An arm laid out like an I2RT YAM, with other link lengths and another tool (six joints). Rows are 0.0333 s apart.
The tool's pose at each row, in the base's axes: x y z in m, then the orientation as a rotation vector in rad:
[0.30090 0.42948 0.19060 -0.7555 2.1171 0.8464]
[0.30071 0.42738 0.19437 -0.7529 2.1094 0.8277]
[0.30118 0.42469 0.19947 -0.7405 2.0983 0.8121]
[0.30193 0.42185 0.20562 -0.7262 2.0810 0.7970]
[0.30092 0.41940 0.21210 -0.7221 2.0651 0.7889]
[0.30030 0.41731 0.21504 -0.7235 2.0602 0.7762]
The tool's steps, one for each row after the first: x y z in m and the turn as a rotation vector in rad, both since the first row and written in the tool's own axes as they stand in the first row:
[-0.00235 0.00009 -0.00363 0.0139 -0.0075 -0.0089]
[-0.00597 -0.00022 -0.00813 0.0290 -0.0223 -0.0128]
[-0.01054 -0.00048 -0.01318 0.0440 -0.0431 -0.0181]
[-0.01446 0.00087 -0.01881 0.0505 -0.0583 -0.0260]
[-0.01591 0.00100 -0.02217 0.0590 -0.0615 -0.0337]

